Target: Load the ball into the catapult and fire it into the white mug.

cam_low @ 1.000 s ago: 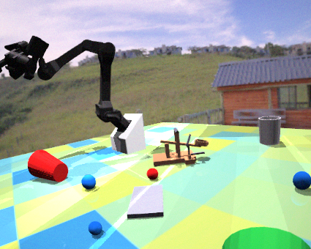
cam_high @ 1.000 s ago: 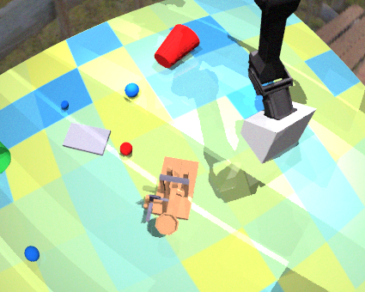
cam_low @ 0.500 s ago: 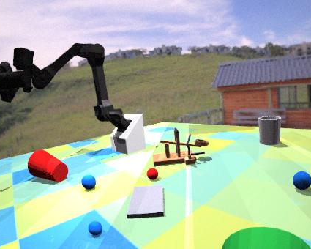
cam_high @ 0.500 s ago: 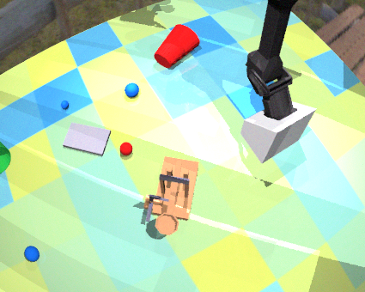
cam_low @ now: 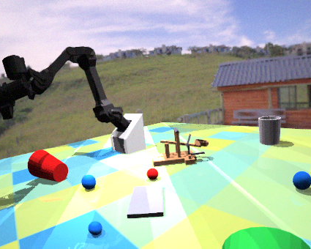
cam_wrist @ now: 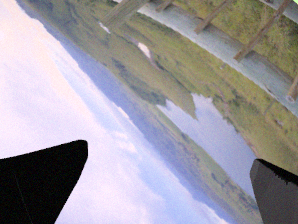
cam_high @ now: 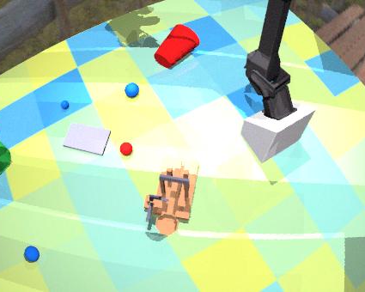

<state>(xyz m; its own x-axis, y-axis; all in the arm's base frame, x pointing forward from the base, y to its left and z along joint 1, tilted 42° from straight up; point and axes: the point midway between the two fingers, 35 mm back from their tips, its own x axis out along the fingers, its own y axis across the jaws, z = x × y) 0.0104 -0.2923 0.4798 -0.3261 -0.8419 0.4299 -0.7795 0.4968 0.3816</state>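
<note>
Now: the catapult frame 59 cm to the left of my gripper tip, 29 cm ahead of it and 18 cm below it. From my gripper tip the other things lie so: wooden catapult (60 cm to the left, 32 cm ahead, 21 cm below); then red ball (44 cm to the left, 34 cm ahead, 24 cm below); then flat grey plate (42 cm ahead, 35 cm to the left, 25 cm below).
</note>
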